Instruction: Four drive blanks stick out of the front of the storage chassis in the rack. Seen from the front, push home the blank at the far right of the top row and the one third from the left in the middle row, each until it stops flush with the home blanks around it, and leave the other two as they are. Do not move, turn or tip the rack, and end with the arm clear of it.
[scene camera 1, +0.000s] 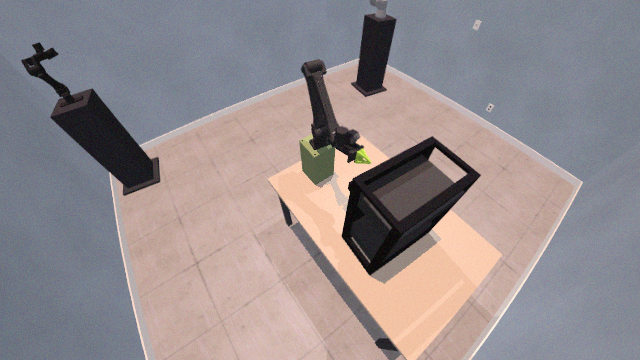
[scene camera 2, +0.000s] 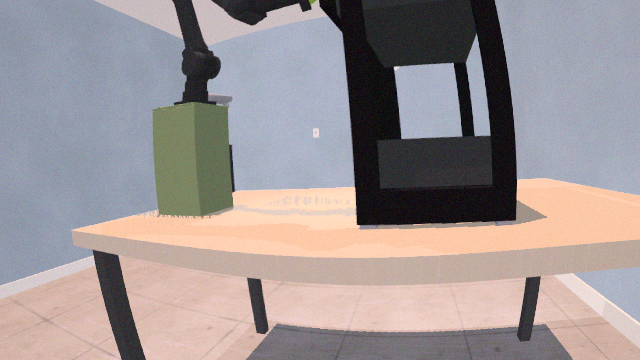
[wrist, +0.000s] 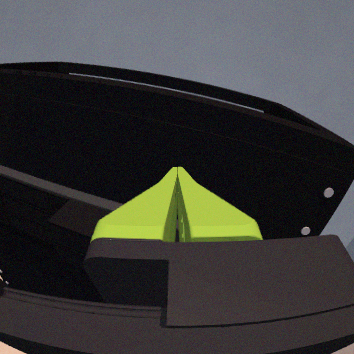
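Where they show: gripper, fingertip midpoint: (scene camera 1: 370, 163) (wrist: 176, 175); arm's base at its link origin: (scene camera 1: 319, 142) (scene camera 2: 195, 107).
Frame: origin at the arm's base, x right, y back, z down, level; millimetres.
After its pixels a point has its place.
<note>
The black rack (scene camera 1: 415, 220) @(x 17, y -806, z -304 mm) (scene camera 2: 370, 205) @(x 119, y -556, z 274 mm) (wrist: 280, 150) @(x 46, y -524, z -284 mm) stands upright on the table. My gripper (scene camera 1: 369, 162) @(x -23, y -472, z -265 mm) (wrist: 176, 175) @(x -23, y -472, z -265 mm) is shut and empty, its lime-green fingertips together. In scene camera 1 it hangs above the table on the robot base's side of the rack, near the rack's upper part. In the wrist view the fingertips stand in front of a dark face of the rack, and the gap between them cannot be judged. The drive blanks cannot be made out in any view; the rack front is too dark or turned away, and the fingers hide part of it.
The arm's green pedestal (scene camera 1: 317, 162) @(x 62, y -87, z 76 mm) (scene camera 2: 192, 160) @(x 87, y -79, z 167 mm) stands on the wooden table (scene camera 1: 400, 310) @(x 54, y -1060, z 317 mm) (scene camera 2: 300, 245) @(x 235, y -478, z 317 mm), beside the rack. Two dark pillars (scene camera 1: 107, 145) (scene camera 1: 376, 55) bearing other arms stand on the floor beyond the table. A lighter ledge (wrist: 60, 187) @(x -147, y -504, z -194 mm) crosses the rack's dark face in the wrist view.
</note>
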